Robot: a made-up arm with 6 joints.
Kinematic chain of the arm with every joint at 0, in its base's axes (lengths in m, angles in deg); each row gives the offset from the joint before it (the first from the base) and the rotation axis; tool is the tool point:
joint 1: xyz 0 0 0.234 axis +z
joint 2: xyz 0 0 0 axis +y
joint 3: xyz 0 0 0.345 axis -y
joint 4: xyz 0 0 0 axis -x
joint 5: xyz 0.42 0 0 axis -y
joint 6: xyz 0 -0.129 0 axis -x
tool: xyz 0 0 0
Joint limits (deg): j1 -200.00..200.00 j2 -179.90..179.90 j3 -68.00..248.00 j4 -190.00..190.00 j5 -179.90..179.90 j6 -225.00..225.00
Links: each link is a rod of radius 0.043 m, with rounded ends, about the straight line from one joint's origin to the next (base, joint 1, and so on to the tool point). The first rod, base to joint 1, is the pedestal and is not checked.
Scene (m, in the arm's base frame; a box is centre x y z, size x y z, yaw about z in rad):
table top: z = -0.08
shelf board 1: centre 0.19 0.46 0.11 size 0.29 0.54 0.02 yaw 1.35
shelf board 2: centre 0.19 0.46 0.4 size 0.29 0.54 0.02 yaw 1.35
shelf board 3: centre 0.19 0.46 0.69 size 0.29 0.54 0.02 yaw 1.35
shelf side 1: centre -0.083 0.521 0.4 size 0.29 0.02 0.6 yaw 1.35
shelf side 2: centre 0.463 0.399 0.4 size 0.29 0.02 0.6 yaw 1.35
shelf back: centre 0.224 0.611 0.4 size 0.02 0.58 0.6 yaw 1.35
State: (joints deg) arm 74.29 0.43 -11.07 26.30 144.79 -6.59
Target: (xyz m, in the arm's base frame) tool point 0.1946 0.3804 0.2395
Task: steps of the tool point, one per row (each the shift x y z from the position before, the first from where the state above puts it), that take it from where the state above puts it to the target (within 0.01 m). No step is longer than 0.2 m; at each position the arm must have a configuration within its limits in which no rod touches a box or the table.
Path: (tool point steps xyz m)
1: -0.0144 -0.0690 0.0137
2: -0.0152 -0.0671 -0.0003
3: -0.0150 -0.0624 -0.0135
4: -0.0067 0.0451 -0.1692
5: -0.0250 -0.0417 -0.1425
6: 0.0126 0.0673 0.0108
7: 0.0149 0.0663 -0.0001
8: 0.0168 0.0636 -0.0107

